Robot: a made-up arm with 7 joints.
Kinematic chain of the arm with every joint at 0, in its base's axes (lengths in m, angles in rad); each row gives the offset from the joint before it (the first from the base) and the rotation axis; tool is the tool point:
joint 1: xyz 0 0 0.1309 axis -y
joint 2: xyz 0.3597 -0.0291 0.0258 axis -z
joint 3: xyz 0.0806 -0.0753 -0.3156 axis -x
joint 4: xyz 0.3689 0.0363 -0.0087 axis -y
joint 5: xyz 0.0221 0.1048 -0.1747 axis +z
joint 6: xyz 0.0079 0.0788 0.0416 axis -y
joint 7: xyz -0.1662 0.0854 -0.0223 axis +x
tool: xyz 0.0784 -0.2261 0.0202
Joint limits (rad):
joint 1: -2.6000..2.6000
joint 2: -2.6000..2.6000
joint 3: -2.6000..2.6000
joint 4: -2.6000..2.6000
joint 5: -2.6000..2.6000
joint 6: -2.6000..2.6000
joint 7: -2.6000..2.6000
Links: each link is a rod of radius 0.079 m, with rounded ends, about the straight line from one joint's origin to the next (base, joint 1, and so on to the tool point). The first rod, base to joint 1, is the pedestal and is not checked.
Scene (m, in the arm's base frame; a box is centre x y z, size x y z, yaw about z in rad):
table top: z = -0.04
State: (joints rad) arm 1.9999 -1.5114 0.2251 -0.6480 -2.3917 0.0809 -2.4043
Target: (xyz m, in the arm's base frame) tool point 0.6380 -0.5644 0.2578
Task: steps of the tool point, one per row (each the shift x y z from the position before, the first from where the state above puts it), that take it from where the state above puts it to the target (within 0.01 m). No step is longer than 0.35 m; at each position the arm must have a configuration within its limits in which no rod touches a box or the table.
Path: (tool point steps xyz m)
1: 0.0744 -0.1343 0.1640
2: 0.1294 -0.1985 0.0907
3: 0.1510 -0.2347 -0.0132
4: 0.1288 -0.2362 -0.1235
5: 0.0660 -0.2035 -0.2123
6: -0.0199 -0.1423 -0.2576
7: -0.1040 -0.0652 -0.2510

